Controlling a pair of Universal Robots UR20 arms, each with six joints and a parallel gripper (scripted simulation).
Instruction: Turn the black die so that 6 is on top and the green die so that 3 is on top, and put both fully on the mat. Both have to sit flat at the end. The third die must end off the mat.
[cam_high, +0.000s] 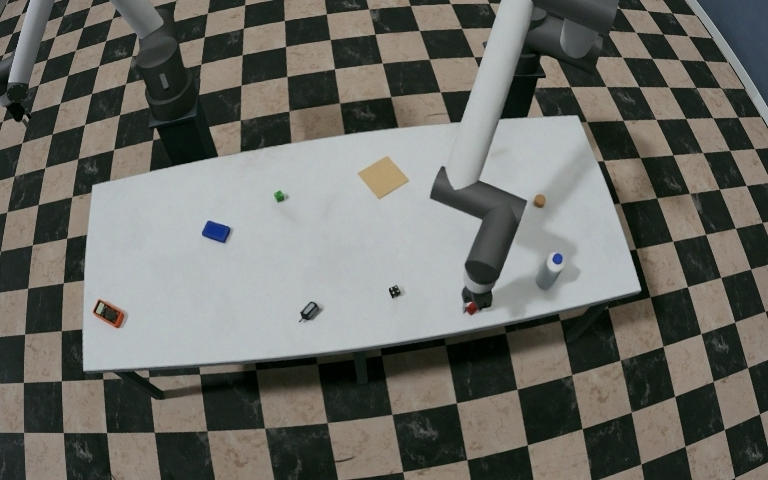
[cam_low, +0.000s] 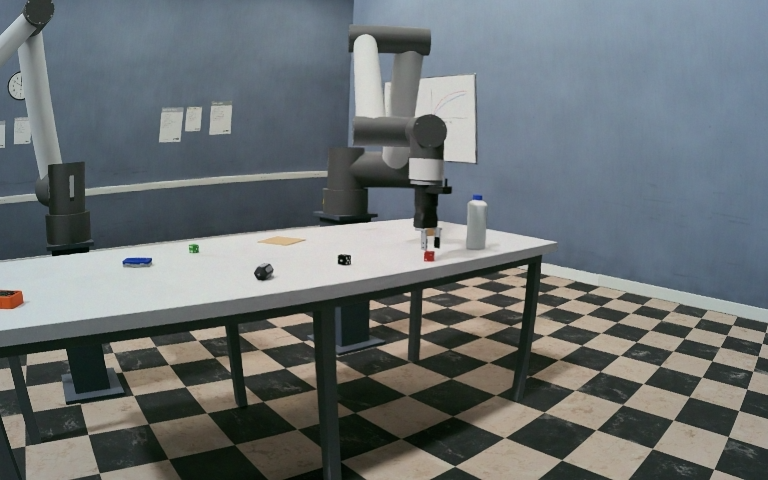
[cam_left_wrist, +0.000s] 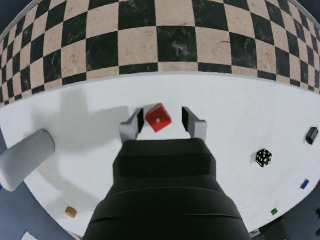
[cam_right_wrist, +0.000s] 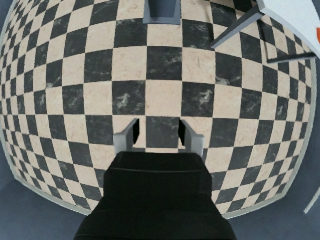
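Observation:
My left gripper is now 10 mm past the red die, 10 mm to the right of it and 40 mm above it. From my left hand the other things lie so: tan block: 390 mm behind, 370 mm to the left, 40 mm below; black die: 120 mm behind, 240 mm to the right, 40 mm below; white bottle: 70 mm behind, 300 mm to the left, 40 mm above.

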